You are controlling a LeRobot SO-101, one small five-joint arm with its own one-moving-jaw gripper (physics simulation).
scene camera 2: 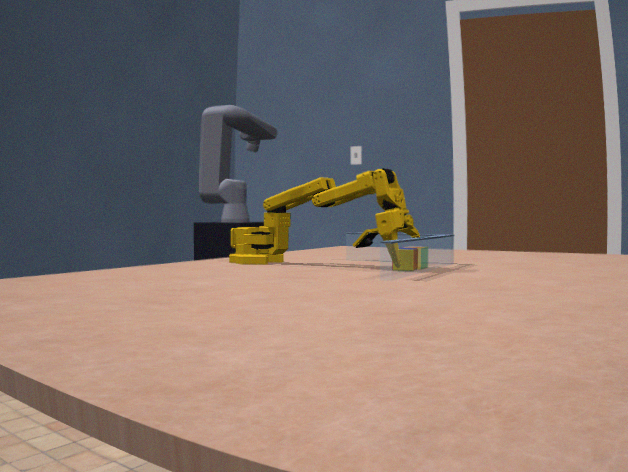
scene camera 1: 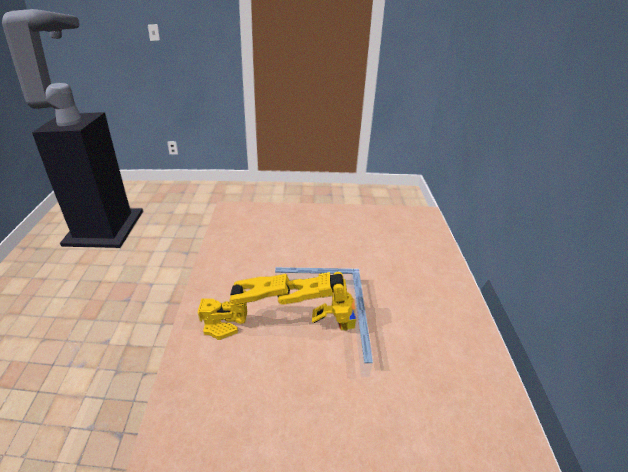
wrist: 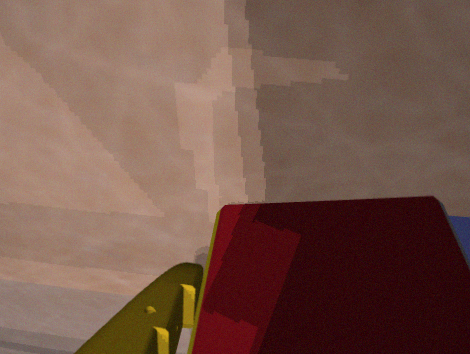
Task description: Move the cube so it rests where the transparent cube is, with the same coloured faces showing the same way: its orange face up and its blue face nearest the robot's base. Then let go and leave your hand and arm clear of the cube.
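Where they show: hand at its tool point: [scene camera 1: 345,328] [wrist: 199,288]; arm's base at its link origin: [scene camera 2: 264,262] [scene camera 1: 229,323].
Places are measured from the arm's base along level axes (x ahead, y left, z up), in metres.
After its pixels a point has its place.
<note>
The cube [scene camera 1: 352,316] @(z 0.040, x 0.322, y -0.002 m) [scene camera 2: 408,261] [wrist: 325,275] @(z 0.017, x 0.289, y 0.002 m) is largely hidden by the hand in scene camera 1. In scene camera 2 it stands on the table with a yellow face toward the camera, blue on top and a red strip at its right. Its red face fills the wrist view's lower right, with a thin yellow side at left. The transparent cube [scene camera 1: 353,305] [scene camera 2: 423,257] shows green and orange close behind it, partly covered. My gripper [scene camera 1: 329,323] [scene camera 2: 376,256] is open, its moving jaw swung toward the base. The other jaw's tip overlaps the cube's near left side in scene camera 2.
Two clear upright walls with light blue top edges [scene camera 1: 361,314] @(z 0.060, x 0.342, y -0.013 m) [scene camera 2: 426,238] @(z 0.059, x 0.351, y 0.000 m) form an L around the far and door sides of the cubes. One runs close past the hand. The yellow arm base [scene camera 1: 210,309] @(z 0.071, x -0.039, y -0.016 m) [scene camera 2: 253,248] @(z 0.029, x -0.022, y -0.010 m) stands at the left of the table [scene camera 1: 304,406] @(z 0.000, x 0.200, y -0.234 m) [scene camera 2: 304,345] @(z 0.000, x 0.469, y -0.589 m).
</note>
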